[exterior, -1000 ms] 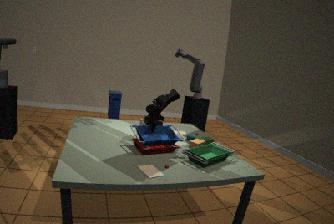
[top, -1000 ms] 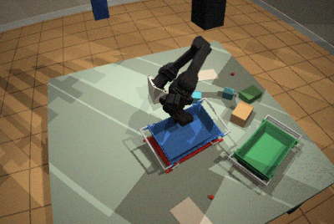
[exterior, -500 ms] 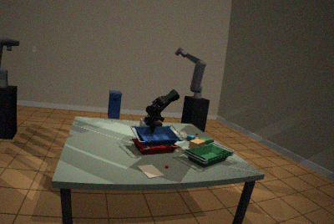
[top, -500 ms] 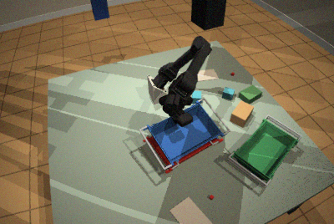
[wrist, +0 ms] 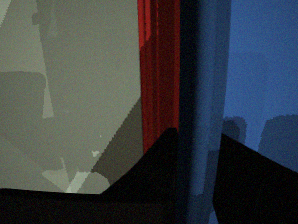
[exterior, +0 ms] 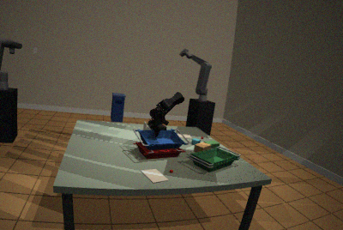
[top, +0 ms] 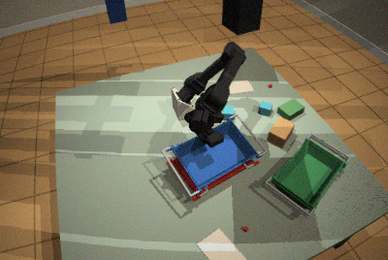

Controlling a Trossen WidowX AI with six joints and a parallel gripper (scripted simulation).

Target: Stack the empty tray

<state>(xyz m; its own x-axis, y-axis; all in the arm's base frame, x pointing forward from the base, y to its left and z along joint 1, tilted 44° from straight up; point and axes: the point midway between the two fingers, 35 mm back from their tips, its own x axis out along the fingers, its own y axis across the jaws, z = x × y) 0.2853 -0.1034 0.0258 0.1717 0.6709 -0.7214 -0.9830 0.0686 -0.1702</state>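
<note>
The blue tray is 80 mm ahead of my gripper tip, 10 mm to the left of it and 10 mm above it. Round my gripper tip: green block: 30 mm behind, 540 mm to the left, 90 mm below; then orange block: 70 mm ahead, 380 mm to the left, 80 mm below.
</note>
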